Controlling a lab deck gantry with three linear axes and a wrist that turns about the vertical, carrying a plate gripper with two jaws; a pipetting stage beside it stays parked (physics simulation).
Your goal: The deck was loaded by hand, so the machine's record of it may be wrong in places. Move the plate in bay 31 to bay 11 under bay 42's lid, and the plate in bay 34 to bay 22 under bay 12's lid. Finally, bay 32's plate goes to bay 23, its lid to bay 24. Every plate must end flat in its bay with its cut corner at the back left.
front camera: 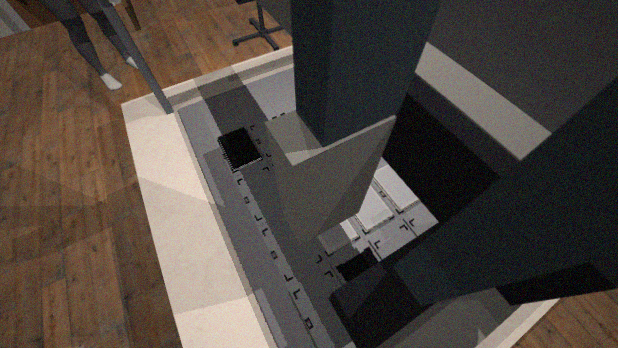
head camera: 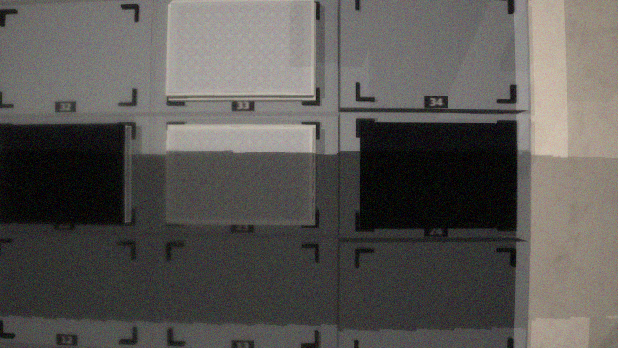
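Pixels of known places: robot's base, origin of the base link: [front camera: 218, 141].
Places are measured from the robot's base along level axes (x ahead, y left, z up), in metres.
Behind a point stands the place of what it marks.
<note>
In the head camera view, black-topped labware [head camera: 60, 175] @(x 0.240, y 0.149, z 0.017 m) with a pale right edge lies in bay 22. A white plate [head camera: 240, 187] @(x 0.394, y 0.139, z 0.014 m) [front camera: 336, 245] @(x 0.449, y 0.133, z 0.014 m), partly shaded, lies in bay 23. A flat black piece [head camera: 437, 175] @(x 0.553, y 0.150, z 0.022 m) [front camera: 357, 263] @(x 0.508, y 0.149, z 0.023 m) lies in bay 24; I cannot tell lid from plate. Bays 32, 34, 12 and 13 show bare surface. In the front view, black-topped labware [front camera: 240, 149] @(x 0.077, y 0.044, z 0.016 m) lies in bay 11. The black gripper body shows at the lower right, in front of bay 24's piece; its jaws and anything between them are hidden. The cut corners in bays 22 and 23 are unclear.
A white plate [head camera: 240, 47] @(x 0.393, y 0.256, z 0.014 m) [front camera: 372, 211] @(x 0.422, y 0.257, z 0.014 m) lies in bay 33, another [front camera: 398, 189] @(x 0.406, y 0.355, z 0.014 m) in bay 43. A large grey block [front camera: 330, 185] @(x 0.478, y 0.064, z 0.405 m) on a dark column hides the middle of the deck. A pale raised rim [front camera: 175, 240] @(x 0.238, y -0.201, z -0.010 m) runs along the deck's edge.
</note>
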